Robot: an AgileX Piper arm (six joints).
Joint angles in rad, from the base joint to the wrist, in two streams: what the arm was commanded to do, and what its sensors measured. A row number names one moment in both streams.
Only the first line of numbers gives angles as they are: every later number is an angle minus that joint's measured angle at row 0.
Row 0, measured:
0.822, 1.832, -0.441, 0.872, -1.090, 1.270
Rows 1 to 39, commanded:
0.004, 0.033, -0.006, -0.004, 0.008, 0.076
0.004, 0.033, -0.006, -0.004, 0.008, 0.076
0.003, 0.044, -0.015, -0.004, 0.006, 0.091
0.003, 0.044, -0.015, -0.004, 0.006, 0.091
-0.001, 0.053, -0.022, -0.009, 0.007, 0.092
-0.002, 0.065, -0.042, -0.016, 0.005, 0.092
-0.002, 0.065, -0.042, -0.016, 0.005, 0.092
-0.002, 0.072, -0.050, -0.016, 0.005, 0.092
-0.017, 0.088, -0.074, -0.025, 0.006, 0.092
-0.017, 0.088, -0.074, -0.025, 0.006, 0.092
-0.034, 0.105, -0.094, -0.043, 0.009, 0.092
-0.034, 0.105, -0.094, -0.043, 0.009, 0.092
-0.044, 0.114, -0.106, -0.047, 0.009, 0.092
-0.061, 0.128, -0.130, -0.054, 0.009, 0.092
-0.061, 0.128, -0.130, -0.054, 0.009, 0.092
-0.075, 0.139, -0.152, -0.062, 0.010, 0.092
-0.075, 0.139, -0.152, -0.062, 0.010, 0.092
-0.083, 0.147, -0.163, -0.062, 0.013, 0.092
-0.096, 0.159, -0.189, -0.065, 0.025, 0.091
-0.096, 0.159, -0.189, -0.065, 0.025, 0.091
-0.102, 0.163, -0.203, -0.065, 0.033, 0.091
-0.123, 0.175, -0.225, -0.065, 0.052, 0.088
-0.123, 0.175, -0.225, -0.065, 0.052, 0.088
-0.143, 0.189, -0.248, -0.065, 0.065, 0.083
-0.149, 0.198, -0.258, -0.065, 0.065, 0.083
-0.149, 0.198, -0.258, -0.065, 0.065, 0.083
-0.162, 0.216, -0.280, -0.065, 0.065, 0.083
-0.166, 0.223, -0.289, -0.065, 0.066, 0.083
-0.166, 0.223, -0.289, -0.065, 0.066, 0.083
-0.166, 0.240, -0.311, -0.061, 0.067, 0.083
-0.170, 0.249, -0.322, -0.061, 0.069, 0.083
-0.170, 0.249, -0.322, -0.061, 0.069, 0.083
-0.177, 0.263, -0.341, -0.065, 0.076, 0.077
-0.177, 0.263, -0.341, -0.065, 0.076, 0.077
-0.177, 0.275, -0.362, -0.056, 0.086, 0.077
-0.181, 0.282, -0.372, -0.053, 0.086, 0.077
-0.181, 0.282, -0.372, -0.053, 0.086, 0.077
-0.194, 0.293, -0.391, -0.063, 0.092, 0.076
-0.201, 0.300, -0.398, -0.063, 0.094, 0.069
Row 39, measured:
-0.184, 0.288, -0.373, -0.054, 0.085, 0.083
